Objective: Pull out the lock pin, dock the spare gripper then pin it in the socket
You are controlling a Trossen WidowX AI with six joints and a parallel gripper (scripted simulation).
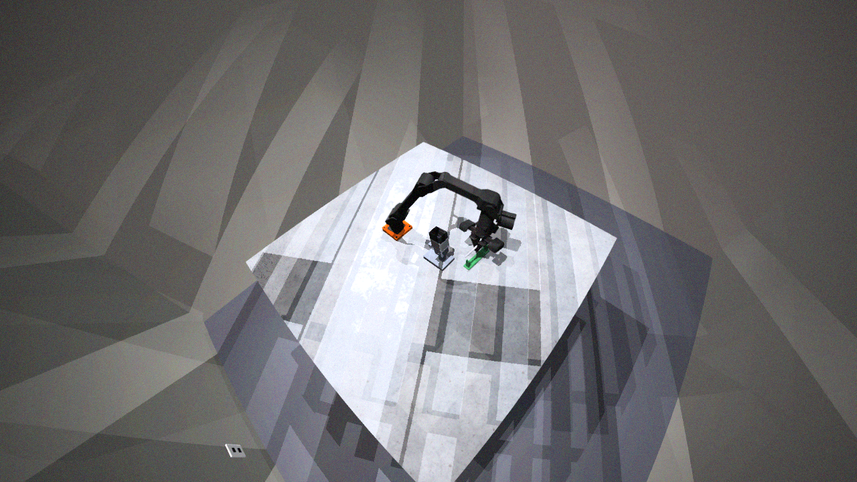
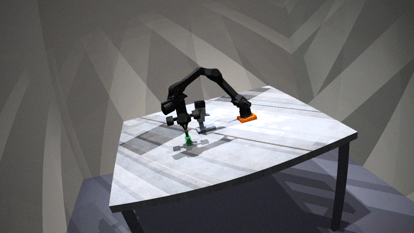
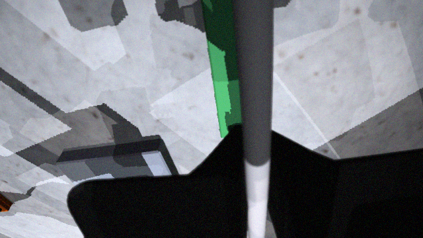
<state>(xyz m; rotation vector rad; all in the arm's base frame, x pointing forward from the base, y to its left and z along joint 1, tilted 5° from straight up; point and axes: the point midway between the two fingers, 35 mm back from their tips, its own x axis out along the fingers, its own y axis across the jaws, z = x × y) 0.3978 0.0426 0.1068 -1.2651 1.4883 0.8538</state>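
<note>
Now: gripper tip 10 mm to the right of the green pin cradle and 40 mm above it. Round my gripper tip: spare gripper (130 mm behind, 70 mm to the right, 60 mm above); then grey mount (130 mm behind, 70 mm to the right, 10 mm below).
</note>
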